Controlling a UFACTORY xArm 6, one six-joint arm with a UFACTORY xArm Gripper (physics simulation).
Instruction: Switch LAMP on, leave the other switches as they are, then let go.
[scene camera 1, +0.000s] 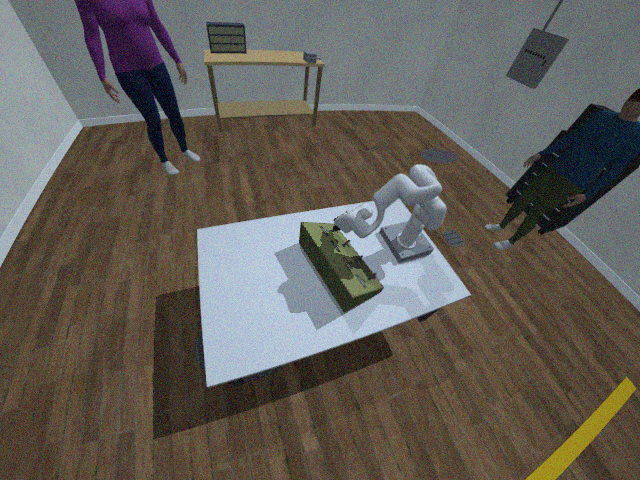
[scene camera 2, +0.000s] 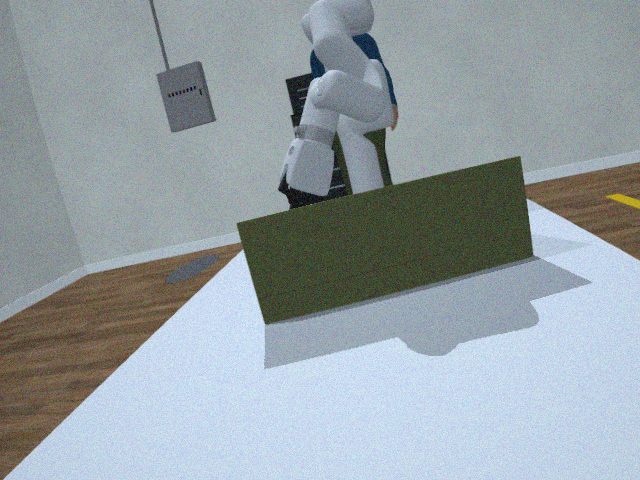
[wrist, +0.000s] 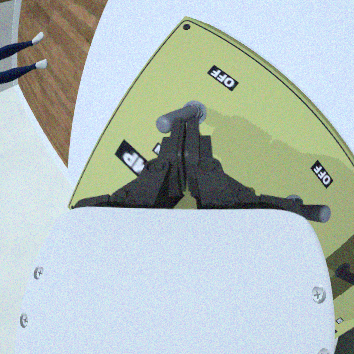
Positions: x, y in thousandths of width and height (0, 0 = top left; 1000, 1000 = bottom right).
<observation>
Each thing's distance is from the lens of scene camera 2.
gripper (scene camera 2: 459, 470): 0.95 m
olive switch box (scene camera 2: 535, 524): 0.78 m
</observation>
